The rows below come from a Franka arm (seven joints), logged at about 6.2 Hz.
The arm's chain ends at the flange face. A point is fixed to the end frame.
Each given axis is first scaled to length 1.
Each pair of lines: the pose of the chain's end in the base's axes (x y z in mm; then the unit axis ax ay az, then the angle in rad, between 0 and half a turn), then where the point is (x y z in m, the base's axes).
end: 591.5, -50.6, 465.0, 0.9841, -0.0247, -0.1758, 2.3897
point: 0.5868 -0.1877 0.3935
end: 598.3, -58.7, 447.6, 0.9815, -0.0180, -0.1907, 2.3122
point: 0.5935 -0.2008 0.3868
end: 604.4, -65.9, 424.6, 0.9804, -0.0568, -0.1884, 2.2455
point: 0.5943 -0.2120 0.3749
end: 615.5, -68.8, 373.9, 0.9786, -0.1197, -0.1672, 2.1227
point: 0.5997 -0.2198 0.3444
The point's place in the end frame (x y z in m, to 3 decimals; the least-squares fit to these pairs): 0.038 0.051 0.141
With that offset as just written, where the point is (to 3 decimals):
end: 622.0, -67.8, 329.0, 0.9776, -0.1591, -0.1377, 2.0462
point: 0.605 -0.221 0.312
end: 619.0, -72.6, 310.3, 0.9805, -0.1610, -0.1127, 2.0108
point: 0.606 -0.226 0.299
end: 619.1, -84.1, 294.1, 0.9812, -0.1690, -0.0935, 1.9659
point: 0.608 -0.238 0.290
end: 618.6, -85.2, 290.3, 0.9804, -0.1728, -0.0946, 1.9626
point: 0.606 -0.239 0.287
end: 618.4, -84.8, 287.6, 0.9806, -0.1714, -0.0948, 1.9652
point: 0.607 -0.239 0.284
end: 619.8, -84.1, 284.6, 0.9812, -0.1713, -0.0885, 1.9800
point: 0.609 -0.238 0.278
